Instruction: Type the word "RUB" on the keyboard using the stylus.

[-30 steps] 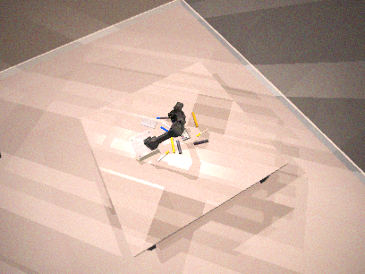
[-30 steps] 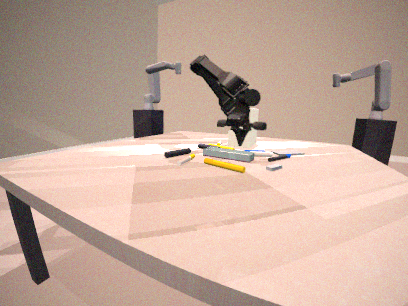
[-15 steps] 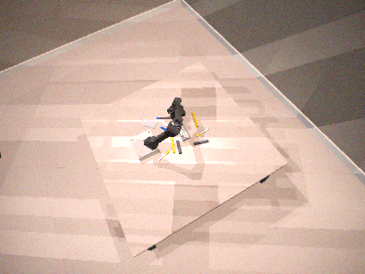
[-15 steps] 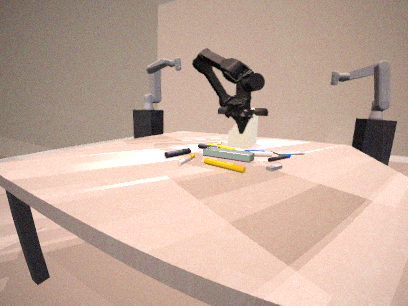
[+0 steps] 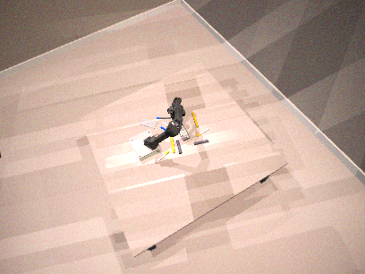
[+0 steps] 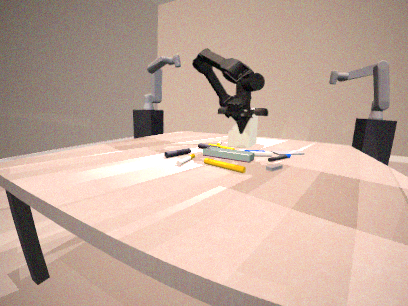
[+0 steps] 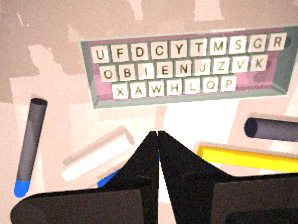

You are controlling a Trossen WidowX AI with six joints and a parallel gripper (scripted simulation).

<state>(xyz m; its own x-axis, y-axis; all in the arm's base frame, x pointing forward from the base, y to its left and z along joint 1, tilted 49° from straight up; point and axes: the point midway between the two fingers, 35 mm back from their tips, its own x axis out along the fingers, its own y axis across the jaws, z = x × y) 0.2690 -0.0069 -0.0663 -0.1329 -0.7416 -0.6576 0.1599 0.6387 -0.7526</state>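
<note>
Right now my gripper tip is 100 mm past the blue stylus, 80 mm to the right of it and 90 mm above it. Round my gripper tip: blue-tipped pen: 60 mm behind, 170 mm to the left, 90 mm below; then grey block: 120 mm ahead, 140 mm to the left, 90 mm below.
</note>
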